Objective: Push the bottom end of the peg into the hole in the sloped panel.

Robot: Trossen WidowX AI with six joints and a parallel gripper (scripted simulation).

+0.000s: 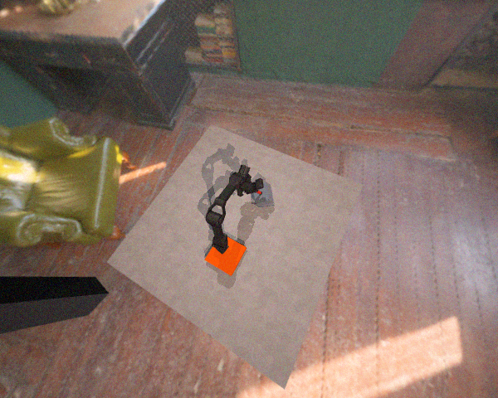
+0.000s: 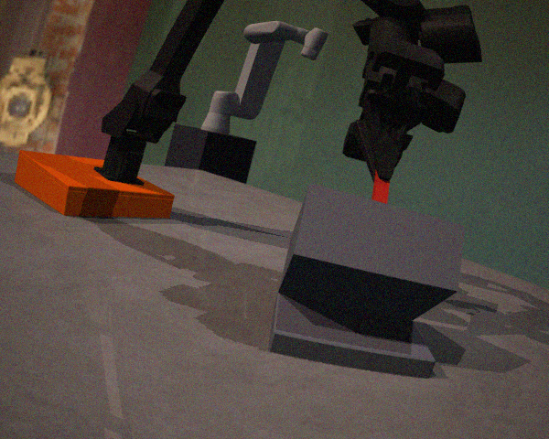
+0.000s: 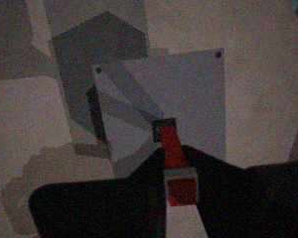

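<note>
My gripper tip is 60 mm above the grey sloped panel, 30 mm to the left of it and 30 mm short of it. The rest, counted from my gripper tip: red square peg: 10 mm to the left, 10 mm behind, 10 mm above; grey foot: 120 mm below, 40 mm to the right, 40 mm ahead.
</note>
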